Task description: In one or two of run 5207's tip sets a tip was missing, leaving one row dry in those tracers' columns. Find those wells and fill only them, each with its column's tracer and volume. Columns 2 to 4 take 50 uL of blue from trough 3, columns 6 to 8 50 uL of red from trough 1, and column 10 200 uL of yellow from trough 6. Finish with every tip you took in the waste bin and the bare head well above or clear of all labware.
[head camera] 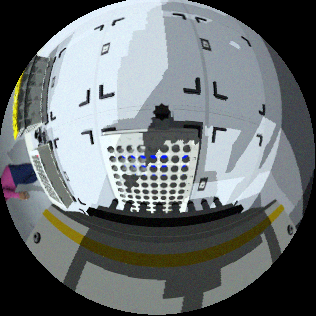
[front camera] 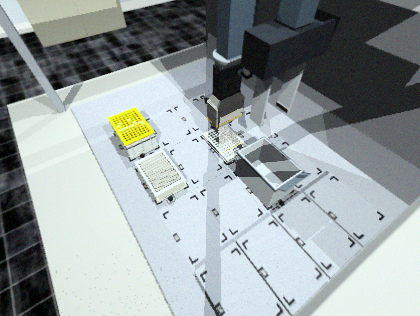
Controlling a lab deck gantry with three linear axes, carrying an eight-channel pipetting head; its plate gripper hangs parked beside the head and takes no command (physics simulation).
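The white well plate [front camera: 223, 143] [head camera: 120, 136] lies beneath and in front of the pipetting head [front camera: 226, 107]. In the head view, blue shows in several wells; in the blue column nearest the plate's top edge, the well second from right looks dark. Red and yellow wells cannot be made out. The head's short dark nozzles [head camera: 165, 205] overlap the plate's lower edge; I cannot make out tips on them. The trough block [front camera: 161, 175] [head camera: 54, 172] and yellow tip rack [front camera: 132, 127] [head camera: 18, 105] stand left. The waste bin [front camera: 260, 186] stands right of the plate. My plate gripper [front camera: 271, 115] hangs parked, fingers apart, empty.
A black knob [head camera: 161, 111] stands at the plate's top edge in the head view. Black corner brackets mark the deck positions. A person [head camera: 19, 179] shows at the far left of the head view. A grey post [front camera: 35, 57] rises at the deck's back left corner.
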